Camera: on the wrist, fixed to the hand. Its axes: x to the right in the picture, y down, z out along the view.
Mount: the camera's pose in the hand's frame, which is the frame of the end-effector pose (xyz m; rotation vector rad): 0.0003 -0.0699 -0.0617 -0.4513 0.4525 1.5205
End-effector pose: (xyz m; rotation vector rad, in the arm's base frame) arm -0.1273 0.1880 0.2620 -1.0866 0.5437 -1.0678
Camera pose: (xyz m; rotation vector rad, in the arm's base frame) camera -0.2061 0.1557 0.2999 -0.4729 1.6595 0.2143
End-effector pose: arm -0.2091 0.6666 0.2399 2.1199 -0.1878 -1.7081
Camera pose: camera -0.1602 0.7440 0.2223 1.2218 -0.8754 -0.3040
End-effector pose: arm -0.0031 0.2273 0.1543 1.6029 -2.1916 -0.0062
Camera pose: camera 0.0811 0.2185 0.1933 -0.4623 -2.2133 0.2493
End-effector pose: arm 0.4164 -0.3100 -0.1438 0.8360 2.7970 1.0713
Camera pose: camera 0.3699 -0.3908 -0.1406 -1.8620 -0.9392 -1.2423
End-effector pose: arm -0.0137 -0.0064 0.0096 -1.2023 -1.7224 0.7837
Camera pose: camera 0.0146 -0.0286 0.0956 -2.7601 -0.3450 0.7920
